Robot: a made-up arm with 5 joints.
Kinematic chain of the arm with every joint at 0, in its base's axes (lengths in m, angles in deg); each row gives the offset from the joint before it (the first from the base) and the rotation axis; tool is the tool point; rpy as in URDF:
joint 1: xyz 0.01 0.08 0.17 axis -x
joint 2: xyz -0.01 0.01 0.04 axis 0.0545 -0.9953 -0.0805
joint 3: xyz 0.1 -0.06 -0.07 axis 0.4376 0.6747 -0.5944
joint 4: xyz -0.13 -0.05 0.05 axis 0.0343 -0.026 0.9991
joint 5: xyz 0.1 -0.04 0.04 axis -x
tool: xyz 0.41 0.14 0 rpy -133.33 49.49 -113.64
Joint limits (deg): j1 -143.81..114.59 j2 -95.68..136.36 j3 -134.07..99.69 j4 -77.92..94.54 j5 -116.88..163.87
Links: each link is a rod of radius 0.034 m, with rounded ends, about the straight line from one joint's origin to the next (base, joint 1, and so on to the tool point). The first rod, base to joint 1, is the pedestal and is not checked.
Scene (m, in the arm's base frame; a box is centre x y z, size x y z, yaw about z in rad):
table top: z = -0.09
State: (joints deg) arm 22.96 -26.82 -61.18 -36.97 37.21
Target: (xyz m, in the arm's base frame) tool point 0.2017 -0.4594 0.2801
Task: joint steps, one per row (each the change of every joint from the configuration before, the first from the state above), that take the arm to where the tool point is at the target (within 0.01 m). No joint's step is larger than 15 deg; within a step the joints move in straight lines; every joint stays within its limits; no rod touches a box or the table.
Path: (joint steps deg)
1: 1.51 -4.81 12.57 -7.56 3.26
2: 1.50 -4.81 12.58 -7.57 3.26
3: 1.51 -4.82 12.57 -7.56 3.25
4: 1.51 -4.81 12.58 -7.56 3.26

